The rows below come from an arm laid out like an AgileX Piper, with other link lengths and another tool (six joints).
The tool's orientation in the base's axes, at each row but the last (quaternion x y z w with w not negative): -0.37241, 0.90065, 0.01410, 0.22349; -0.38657, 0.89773, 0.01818, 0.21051; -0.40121, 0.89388, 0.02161, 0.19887; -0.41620, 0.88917, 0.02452, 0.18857; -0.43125, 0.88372, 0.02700, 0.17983; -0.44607, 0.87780, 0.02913, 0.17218; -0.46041, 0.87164, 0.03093, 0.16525; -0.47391, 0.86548, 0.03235, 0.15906
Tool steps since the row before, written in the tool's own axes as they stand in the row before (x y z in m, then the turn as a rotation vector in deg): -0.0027, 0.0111, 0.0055, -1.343, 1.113, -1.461; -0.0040, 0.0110, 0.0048, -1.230, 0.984, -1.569; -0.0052, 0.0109, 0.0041, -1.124, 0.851, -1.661; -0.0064, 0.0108, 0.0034, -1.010, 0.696, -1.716; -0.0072, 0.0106, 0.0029, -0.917, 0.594, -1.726; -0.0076, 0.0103, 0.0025, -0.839, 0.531, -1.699; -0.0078, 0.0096, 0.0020, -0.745, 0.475, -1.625; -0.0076, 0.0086, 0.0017, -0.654, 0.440, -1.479
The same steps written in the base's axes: -0.0037, 0.0109, -0.0054, -0.490, 1.416, 1.712; -0.0035, 0.0114, -0.0042, -0.508, 1.227, 1.783; -0.0034, 0.0119, -0.0032, -0.506, 1.044, 1.844; -0.0033, 0.0124, -0.0021, -0.474, 0.848, 1.872; -0.0033, 0.0126, -0.0014, -0.450, 0.712, 1.861; -0.0034, 0.0126, -0.0009, -0.435, 0.620, 1.816; -0.0032, 0.0121, -0.0004, -0.419, 0.528, 1.722; -0.0029, 0.0112, -0.0001, -0.400, 0.465, 1.559
